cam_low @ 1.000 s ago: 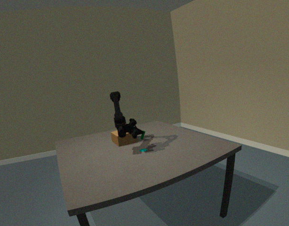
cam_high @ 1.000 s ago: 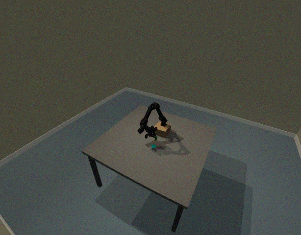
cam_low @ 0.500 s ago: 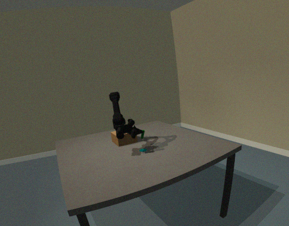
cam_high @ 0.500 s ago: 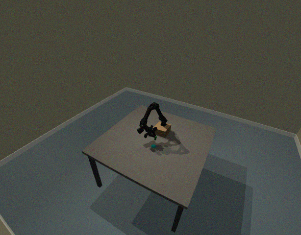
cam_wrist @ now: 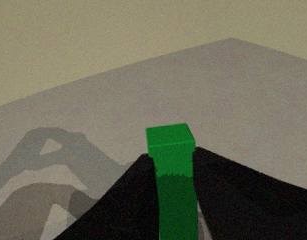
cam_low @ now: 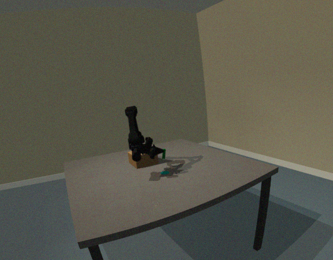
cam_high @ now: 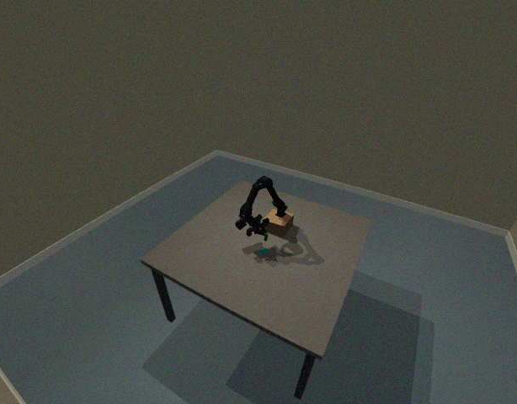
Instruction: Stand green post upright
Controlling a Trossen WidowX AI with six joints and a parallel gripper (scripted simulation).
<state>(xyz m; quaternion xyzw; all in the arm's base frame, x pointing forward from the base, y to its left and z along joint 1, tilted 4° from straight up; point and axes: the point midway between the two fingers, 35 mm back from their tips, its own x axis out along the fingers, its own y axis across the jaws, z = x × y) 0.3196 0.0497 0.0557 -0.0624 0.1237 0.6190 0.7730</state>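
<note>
Right now the cyan circle is 16 cm below my gripper tip and 1 cm to the right of it. Round my gripper tip: green post 2 cm below.
</note>
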